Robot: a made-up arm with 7 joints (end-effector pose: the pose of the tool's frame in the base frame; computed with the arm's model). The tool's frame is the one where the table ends. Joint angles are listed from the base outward.
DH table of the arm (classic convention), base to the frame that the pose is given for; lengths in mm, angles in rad. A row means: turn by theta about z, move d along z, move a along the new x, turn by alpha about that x. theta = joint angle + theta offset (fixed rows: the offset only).
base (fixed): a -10.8  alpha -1.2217  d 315.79  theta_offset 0
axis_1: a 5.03  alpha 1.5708  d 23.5  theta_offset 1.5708
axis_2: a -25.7  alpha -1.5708  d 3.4  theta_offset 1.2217
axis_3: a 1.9  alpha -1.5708  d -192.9  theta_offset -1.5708
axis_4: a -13.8  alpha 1.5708  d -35.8  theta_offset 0
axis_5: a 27.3  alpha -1.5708  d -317.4  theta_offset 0
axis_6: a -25.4  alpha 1.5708  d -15.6  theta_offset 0
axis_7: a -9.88  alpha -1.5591  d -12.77  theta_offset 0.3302
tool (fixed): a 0  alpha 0  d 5.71  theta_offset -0.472
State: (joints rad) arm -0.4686 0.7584 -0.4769 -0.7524 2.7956 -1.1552 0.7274
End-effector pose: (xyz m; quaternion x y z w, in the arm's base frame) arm 0.3878 0.2024 0.0176 -0.2106 0.8941 -0.2704 0.2883
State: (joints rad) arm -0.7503 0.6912 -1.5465 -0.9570 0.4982 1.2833 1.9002
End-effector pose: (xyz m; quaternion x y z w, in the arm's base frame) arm 0.2530 0.0107 -0.0533 -0.1635 -0.6261 -0.0410 0.7613
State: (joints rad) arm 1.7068 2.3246 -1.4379 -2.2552 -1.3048 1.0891 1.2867
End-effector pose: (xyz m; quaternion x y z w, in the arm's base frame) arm -0.2605 0.1439 0.4117 -0.6803 0.4313 -0.2498 0.5374
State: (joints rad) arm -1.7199 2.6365 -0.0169 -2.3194 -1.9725 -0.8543 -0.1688
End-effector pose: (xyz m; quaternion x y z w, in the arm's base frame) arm 0.0238 -0.0502 0.6078 0.5030 0.7292 0.1486 0.4396
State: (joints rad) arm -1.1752 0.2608 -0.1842 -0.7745 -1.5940 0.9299 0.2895
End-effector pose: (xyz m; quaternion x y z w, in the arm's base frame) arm 0.4475 -0.0992 0.2854 0.2207 -0.3116 -0.6453 0.6616
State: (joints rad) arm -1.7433 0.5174 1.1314 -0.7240 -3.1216 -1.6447 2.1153
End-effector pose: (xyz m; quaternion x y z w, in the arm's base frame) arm 0.4252 0.1668 0.5556 -0.6469 -0.4079 -0.5650 0.3099
